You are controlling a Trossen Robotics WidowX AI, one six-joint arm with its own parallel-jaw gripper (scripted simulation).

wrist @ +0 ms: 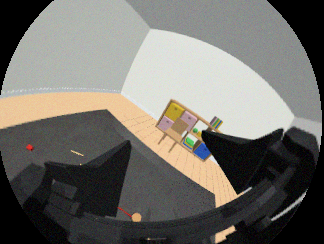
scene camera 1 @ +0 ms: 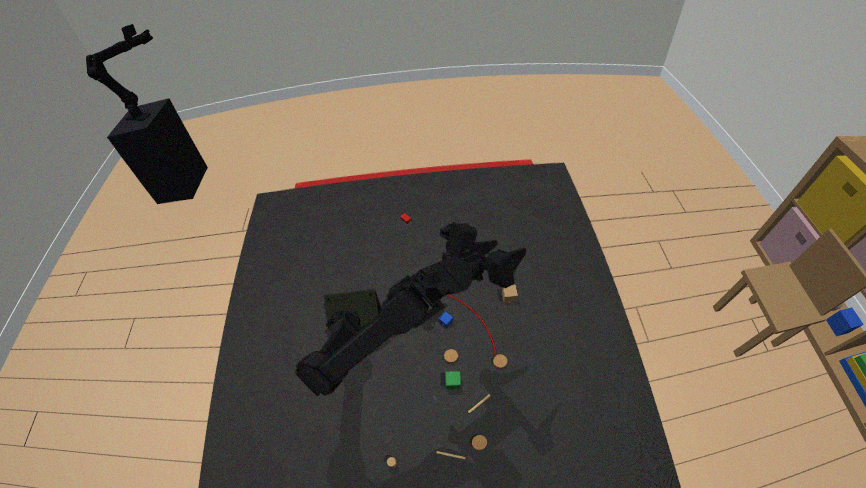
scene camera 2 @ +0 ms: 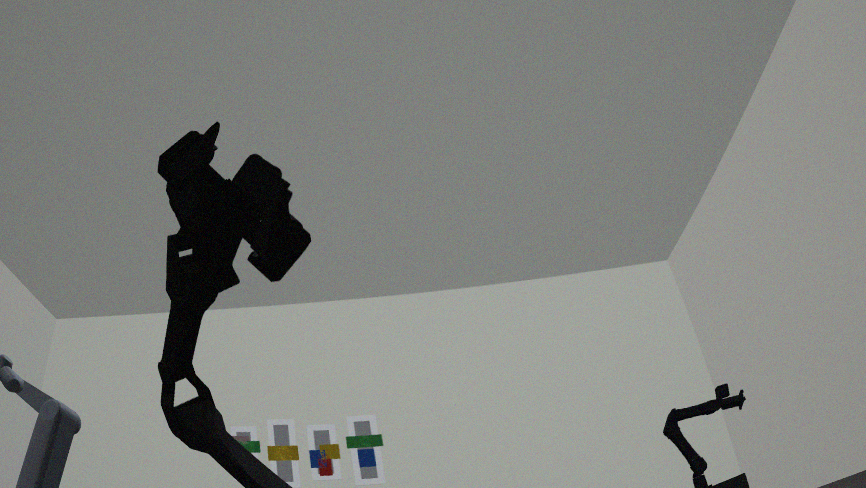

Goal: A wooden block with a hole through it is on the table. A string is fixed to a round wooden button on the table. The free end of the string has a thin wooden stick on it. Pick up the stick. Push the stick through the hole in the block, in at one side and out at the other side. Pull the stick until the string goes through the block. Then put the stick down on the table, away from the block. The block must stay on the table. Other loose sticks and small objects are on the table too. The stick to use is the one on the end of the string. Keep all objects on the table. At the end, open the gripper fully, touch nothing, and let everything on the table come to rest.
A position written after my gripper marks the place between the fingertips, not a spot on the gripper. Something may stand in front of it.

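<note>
My gripper (scene camera 2: 247, 153) is open and it's holding nothing. You'd see the gripper in the wrist view (wrist: 167, 139) as well, and in scene camera 1 (scene camera 1: 510, 246) too.
</note>
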